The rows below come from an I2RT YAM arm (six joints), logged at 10 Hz.
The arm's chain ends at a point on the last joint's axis. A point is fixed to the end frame.
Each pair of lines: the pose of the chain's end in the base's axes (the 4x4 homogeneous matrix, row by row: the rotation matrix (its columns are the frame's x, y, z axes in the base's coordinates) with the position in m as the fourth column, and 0 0 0 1 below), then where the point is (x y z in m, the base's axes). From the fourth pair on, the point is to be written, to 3 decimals.
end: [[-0.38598, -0.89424, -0.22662, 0.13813], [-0.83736, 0.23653, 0.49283, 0.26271], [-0.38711, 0.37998, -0.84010, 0.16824], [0, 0, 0, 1]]
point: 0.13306 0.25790 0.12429
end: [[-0.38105, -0.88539, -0.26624, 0.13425], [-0.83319, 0.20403, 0.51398, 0.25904], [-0.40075, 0.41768, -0.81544, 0.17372], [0, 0, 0, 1]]
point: 0.12776 0.25551 0.12984
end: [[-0.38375, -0.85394, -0.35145, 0.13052], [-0.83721, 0.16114, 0.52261, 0.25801], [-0.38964, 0.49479, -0.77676, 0.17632], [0, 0, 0, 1]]
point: 0.12050 0.25527 0.13305
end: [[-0.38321, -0.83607, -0.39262, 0.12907], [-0.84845, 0.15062, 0.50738, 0.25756], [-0.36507, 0.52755, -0.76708, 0.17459], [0, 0, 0, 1]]
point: 0.117 0.254 0.132
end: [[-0.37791, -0.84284, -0.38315, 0.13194], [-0.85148, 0.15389, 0.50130, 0.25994], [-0.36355, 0.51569, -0.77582, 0.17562], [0, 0, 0, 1]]
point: 0.121 0.256 0.133
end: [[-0.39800, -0.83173, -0.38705, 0.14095], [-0.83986, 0.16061, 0.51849, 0.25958], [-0.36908, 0.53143, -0.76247, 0.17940], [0, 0, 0, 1]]
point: 0.129 0.257 0.137
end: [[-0.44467, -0.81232, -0.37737, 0.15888], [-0.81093, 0.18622, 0.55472, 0.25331], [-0.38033, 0.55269, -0.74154, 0.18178], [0, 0, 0, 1]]
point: 0.146 0.252 0.139
